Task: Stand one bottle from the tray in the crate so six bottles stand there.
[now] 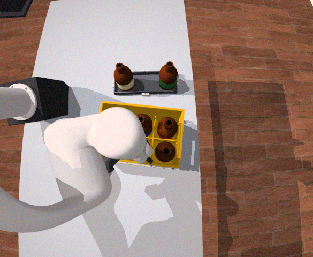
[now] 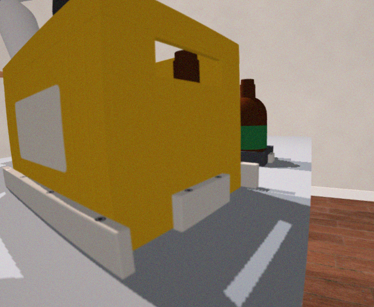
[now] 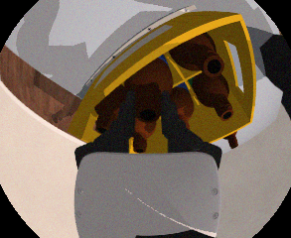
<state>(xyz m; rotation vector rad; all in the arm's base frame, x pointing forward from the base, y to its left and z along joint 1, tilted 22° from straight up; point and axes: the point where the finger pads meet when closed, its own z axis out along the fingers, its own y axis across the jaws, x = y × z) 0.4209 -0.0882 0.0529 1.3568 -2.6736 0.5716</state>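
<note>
Now: the crate 9 cm below my hand and 4 cm to the left of it. The rest, counted from my hand: cream-labelled bottle 28 cm to the left, 10 cm behind, 9 cm below; then green-label bottle 31 cm to the left, 9 cm below, 8 cm ahead; then dark tray 30 cm to the left, 17 cm below, 2 cm behind.
</note>
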